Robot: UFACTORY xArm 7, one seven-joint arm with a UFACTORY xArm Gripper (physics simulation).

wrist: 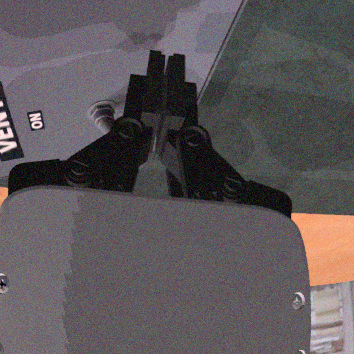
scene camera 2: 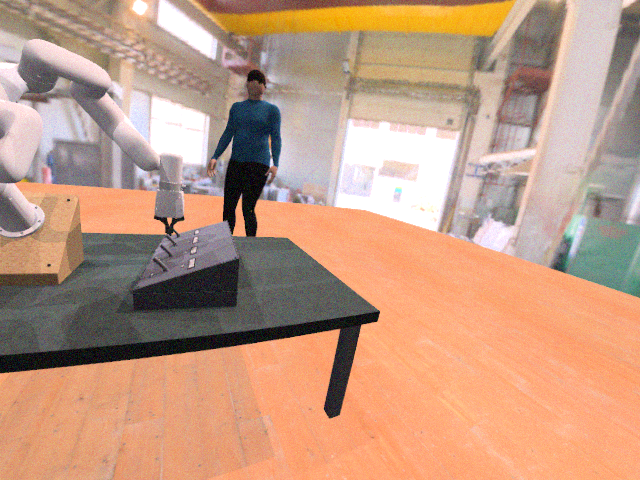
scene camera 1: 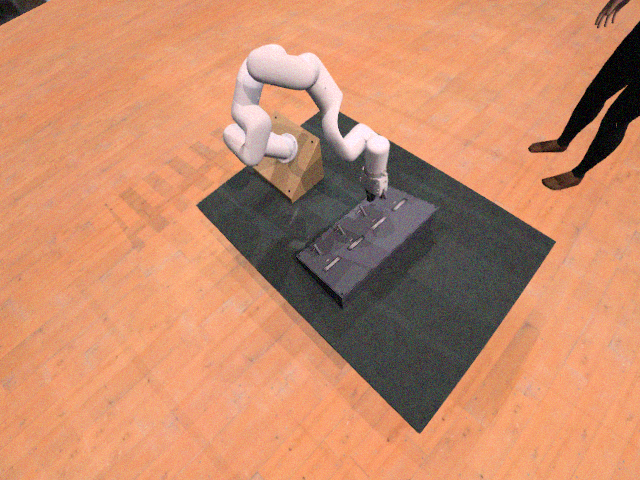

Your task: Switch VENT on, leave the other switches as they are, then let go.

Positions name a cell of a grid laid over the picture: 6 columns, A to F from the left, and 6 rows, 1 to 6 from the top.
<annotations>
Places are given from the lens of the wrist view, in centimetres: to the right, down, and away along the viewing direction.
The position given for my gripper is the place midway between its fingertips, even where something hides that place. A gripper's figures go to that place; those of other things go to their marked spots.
my gripper (wrist: C2): -1, -5, 14
dark switch panel (wrist: B2): -6, -6, 15
</annotations>
